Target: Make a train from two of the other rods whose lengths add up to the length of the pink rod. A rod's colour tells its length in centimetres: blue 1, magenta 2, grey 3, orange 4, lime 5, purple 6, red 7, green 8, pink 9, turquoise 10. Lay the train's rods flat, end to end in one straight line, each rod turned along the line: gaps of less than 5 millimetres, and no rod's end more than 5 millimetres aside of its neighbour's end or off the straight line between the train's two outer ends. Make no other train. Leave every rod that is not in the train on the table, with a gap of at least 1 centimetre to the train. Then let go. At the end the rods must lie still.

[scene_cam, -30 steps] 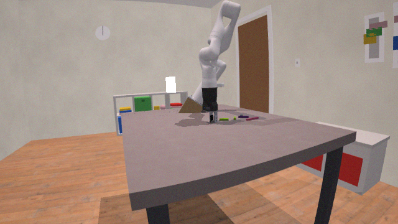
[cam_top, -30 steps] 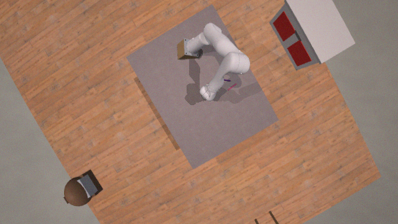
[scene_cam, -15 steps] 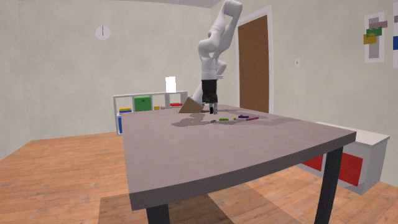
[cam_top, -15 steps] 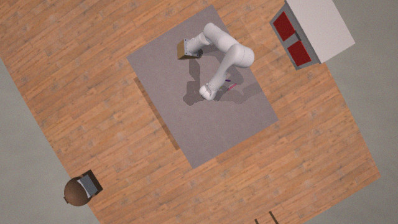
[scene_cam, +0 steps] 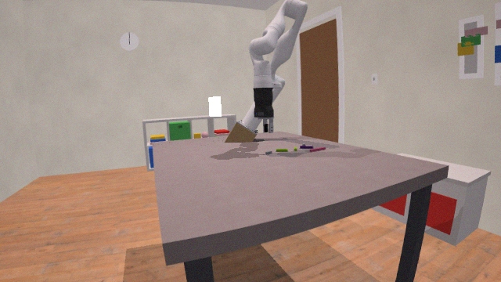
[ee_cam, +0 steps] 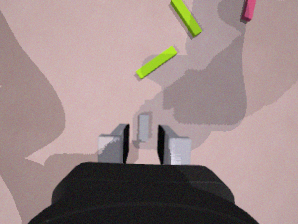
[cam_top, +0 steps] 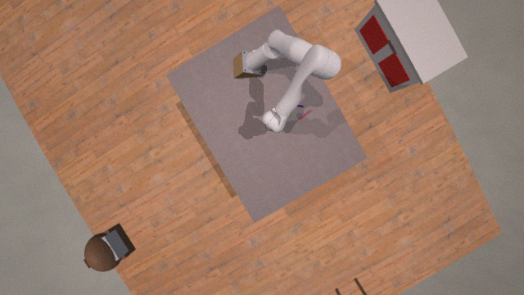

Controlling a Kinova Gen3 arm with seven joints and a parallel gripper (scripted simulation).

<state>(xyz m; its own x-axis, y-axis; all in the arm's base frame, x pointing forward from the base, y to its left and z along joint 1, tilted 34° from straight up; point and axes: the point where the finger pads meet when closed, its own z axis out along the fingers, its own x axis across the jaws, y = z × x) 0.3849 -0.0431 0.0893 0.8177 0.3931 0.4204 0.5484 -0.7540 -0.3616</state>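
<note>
Now: the purple rod 20 cm to the left of my hand, 10 cm below it and 6 cm behind it. Round my hand: dark grey rod 10 cm below; then pink rod 22 cm to the left, 10 cm below, 1 cm ahead.
</note>
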